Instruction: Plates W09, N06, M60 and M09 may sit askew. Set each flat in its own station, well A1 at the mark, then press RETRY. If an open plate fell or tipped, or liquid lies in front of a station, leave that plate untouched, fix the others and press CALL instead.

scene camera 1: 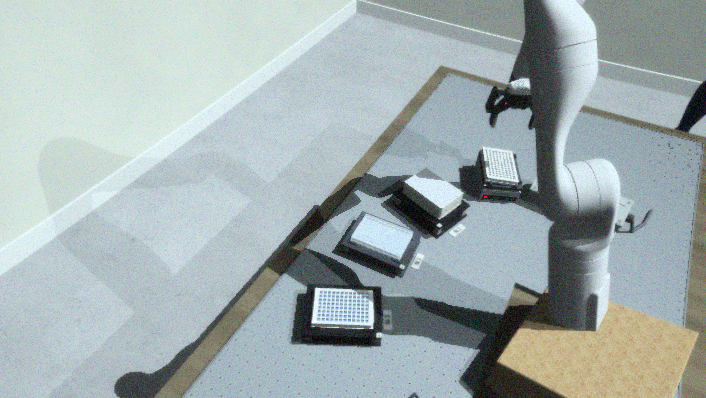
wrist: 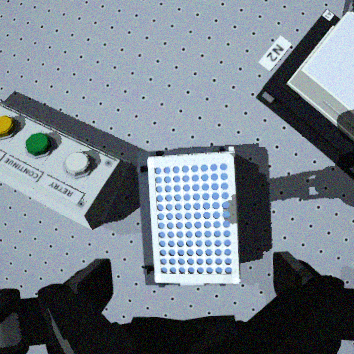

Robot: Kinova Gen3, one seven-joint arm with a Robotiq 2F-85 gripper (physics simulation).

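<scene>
My gripper (scene camera 1: 512,121) (wrist: 190,273) is open and empty, above a white well plate (scene camera 1: 500,165) (wrist: 194,220) with blue wells. That plate sits on a dark station (scene camera 1: 500,194) (wrist: 143,220) with a red light in the scene view; their edges look nearly parallel, and any slight tilt is unclear. A thick white plate (scene camera 1: 433,194) (wrist: 332,65) is on the N2 station (wrist: 297,60). A pale plate (scene camera 1: 382,235) and another well plate (scene camera 1: 343,306) sit on dark stations nearer the scene camera. The RETRY button (wrist: 77,162) is white. Plate names are unreadable; CALL does not show.
In the wrist view, the button panel (wrist: 95,187) stands left of the near station, with a green CONTINUE button (wrist: 38,143) and a yellow button (wrist: 4,125). The arm stands on a wooden block (scene camera 1: 600,350). A dark hook-like part (scene camera 1: 635,225) shows behind the arm.
</scene>
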